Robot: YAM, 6 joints.
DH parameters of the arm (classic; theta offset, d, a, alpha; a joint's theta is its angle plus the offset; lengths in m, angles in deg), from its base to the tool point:
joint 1: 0 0.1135 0.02 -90
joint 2: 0 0 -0.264 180
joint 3: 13.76 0 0.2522 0
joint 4: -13.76 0 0.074 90
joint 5: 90 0 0 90
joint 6: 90 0.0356 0 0
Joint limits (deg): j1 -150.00..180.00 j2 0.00..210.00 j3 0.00..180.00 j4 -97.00..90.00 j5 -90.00..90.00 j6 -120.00..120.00
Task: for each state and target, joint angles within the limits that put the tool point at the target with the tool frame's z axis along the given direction. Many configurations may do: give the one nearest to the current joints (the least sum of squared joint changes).
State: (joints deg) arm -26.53 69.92 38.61 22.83 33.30 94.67
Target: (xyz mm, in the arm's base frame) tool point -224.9 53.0 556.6 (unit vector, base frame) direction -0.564 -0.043 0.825
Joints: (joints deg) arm -14.91 23.33 87.98 58.26 10.75 94.67
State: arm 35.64 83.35 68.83 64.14 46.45 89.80
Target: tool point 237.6 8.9 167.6 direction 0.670 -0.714 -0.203
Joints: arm 9.12 77.11 20.86 35.93 54.22 89.80
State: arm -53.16 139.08 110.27 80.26 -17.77 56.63
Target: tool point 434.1 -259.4 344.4 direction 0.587 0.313 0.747
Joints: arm -33.21 137.90 114.86 89.88 -35.68 56.63
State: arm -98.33 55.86 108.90 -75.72 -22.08 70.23
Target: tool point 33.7 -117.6 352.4 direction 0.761 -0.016 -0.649
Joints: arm -86.76 58.85 70.89 -96.85 -49.35 70.23
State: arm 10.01 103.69 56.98 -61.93 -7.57 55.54
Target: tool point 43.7 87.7 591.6 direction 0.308 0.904 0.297
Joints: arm 59.48 57.15 105.71 -30.95 -11.17 55.54
